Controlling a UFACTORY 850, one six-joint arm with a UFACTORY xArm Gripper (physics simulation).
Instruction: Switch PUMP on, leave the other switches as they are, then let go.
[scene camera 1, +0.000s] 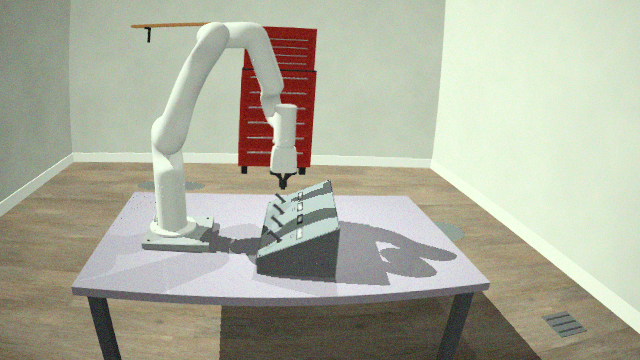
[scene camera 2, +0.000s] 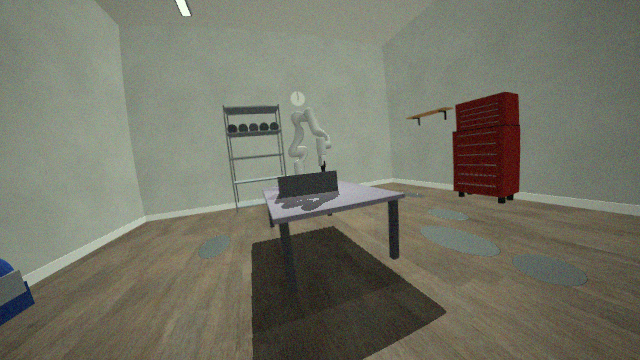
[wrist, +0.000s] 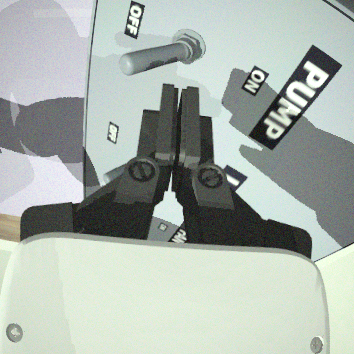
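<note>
The grey sloped switch panel (scene camera 1: 300, 260) (scene camera 2: 307, 185) (wrist: 200, 15) stands on the table. The PUMP switch lever (scene camera 1: 280, 198) (wrist: 155, 57) is the far one in scene camera 1 and leans to its OFF side, away from the ON label (wrist: 255, 80) and the PUMP label (wrist: 296, 97). My gripper (scene camera 1: 283, 187) (scene camera 2: 323, 170) (wrist: 176, 106) is shut and empty. It is above the panel's far end, with its fingertips just below the PUMP lever in the wrist view; contact does not show. A neighbouring lever (wrist: 116, 172) is partly hidden by the gripper.
Several other levers stand in a row nearer scene camera 1, such as one lever (scene camera 1: 276, 221) and the nearest lever (scene camera 1: 273, 236). The lilac table (scene camera 1: 165, 280) (scene camera 2: 370, 196) carries the arm base (scene camera 1: 175, 245). A red tool cabinet (scene camera 1: 277, 120) (scene camera 2: 485, 155) stands by the wall.
</note>
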